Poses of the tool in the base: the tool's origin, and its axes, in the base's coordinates. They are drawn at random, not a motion.
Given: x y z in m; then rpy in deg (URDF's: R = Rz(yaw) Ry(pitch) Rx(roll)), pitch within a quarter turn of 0, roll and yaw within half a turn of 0.
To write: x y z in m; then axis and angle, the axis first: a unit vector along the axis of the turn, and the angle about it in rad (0 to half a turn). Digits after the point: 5 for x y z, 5 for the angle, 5 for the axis.
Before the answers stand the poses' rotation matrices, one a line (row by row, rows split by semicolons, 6 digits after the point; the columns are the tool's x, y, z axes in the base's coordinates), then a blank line. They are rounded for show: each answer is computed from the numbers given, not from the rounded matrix.
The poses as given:
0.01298 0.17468 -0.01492 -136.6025 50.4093 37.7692
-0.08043 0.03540 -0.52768 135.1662 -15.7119 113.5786
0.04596 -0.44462 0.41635 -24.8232 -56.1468 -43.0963
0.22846 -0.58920 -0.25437 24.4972 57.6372 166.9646
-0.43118 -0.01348 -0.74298 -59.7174 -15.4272 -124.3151
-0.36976 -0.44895 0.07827 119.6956 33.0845 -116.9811
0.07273 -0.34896 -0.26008 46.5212 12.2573 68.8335
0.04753 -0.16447 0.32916 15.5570 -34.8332 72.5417
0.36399 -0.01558 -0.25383 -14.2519 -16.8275 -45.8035
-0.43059 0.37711 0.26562 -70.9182 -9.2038 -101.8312
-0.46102 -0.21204 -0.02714 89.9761 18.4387 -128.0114
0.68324 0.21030 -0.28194 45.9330 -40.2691 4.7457
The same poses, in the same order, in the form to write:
0.503775 0.026505 -0.863428; 0.390334 -0.898652 0.200157; -0.770617 -0.437860 -0.463064
-0.385061 0.726322 0.569372; 0.882267 0.108678 0.458032; 0.270800 0.678709 -0.682658
0.406774 0.874686 -0.263553; -0.380603 0.424536 0.821529; 0.830468 -0.233868 0.505598
-0.521485 -0.546467 -0.655307; 0.120734 -0.807534 0.577333; -0.844676 0.221953 0.487094
-0.543432 0.286997 0.788869; -0.796190 -0.474010 -0.376026; 0.266014 -0.832434 0.486096
-0.380137 -0.656608 -0.651431; -0.746670 -0.197816 0.635101; -0.545875 0.727829 -0.415072
0.352848 -0.586039 0.729422; 0.911277 0.392113 -0.125783; -0.212302 0.709088 0.672401
0.246255 -0.964946 0.090757; 0.783008 0.142886 -0.605378; 0.571189 0.220141 0.790747
0.667271 0.744570 -0.019096; -0.686254 0.624570 0.372785; 0.289491 -0.235644 0.927721
-0.202389 0.288981 0.935697; -0.966155 -0.214974 -0.142585; 0.159947 -0.932886 0.322709
-0.584204 -0.194448 -0.787969; -0.747440 -0.249458 0.615714; -0.316290 0.948663 0.000396
0.760401 -0.520389 -0.388568; 0.063127 0.654690 -0.753257; 0.646378 0.548248 0.530678

0.01298 0.17468 -0.01492 -0.86183 -0.12537 0.49146 2.76242
-0.08043 0.03540 -0.52768 0.54800 0.74144 0.38726 2.93886
0.04596 -0.44462 0.41635 -0.53535 -0.55494 -0.63674 1.40154
0.22846 -0.58920 -0.25437 -0.45602 0.24300 0.85615 2.74134
-0.43118 -0.01348 -0.74298 -0.35478 0.40643 -0.84199 2.44288
-0.36976 -0.44895 0.07827 0.55563 -0.63249 -0.53966 3.05805
0.07273 -0.34896 -0.26008 0.42683 0.48146 0.76551 1.36057
0.04753 -0.16447 0.32916 0.41444 -0.24119 0.87753 1.48073
0.36399 -0.01558 -0.25383 -0.38383 -0.19468 -0.90265 0.91501
-0.43059 0.37711 0.26562 -0.47215 0.46346 -0.74986 2.14996
-0.46102 -0.21204 -0.02714 0.41647 -0.59000 -0.69171 2.73037
0.68324 0.21030 -0.28194 0.73855 -0.58729 0.33112 1.07823

